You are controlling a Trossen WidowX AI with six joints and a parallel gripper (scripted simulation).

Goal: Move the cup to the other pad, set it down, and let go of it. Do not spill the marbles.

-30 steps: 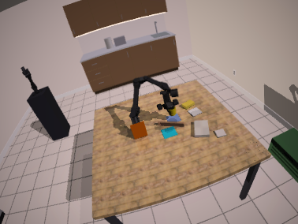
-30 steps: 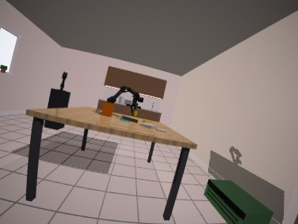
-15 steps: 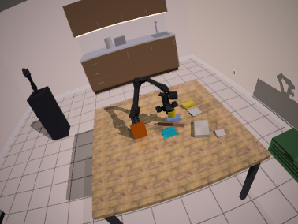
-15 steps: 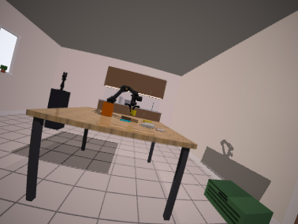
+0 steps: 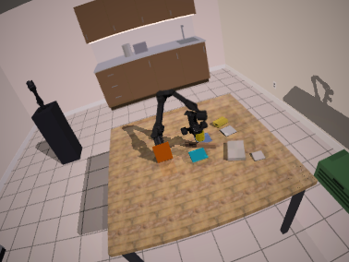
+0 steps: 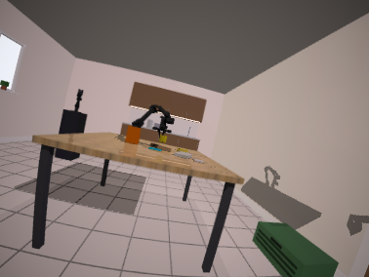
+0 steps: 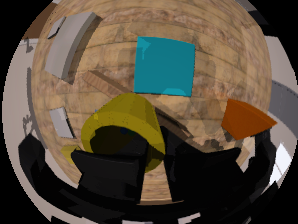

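Right now the cyan pad is 110 mm below my gripper tip, 80 mm to the right of it and 30 mm behind it. The rest, counted from my gripper tip: yellow cup 20 mm ahead; blue pad 110 mm below, 80 mm to the left, 70 mm ahead; wooden stick 100 mm below, 20 mm ahead.
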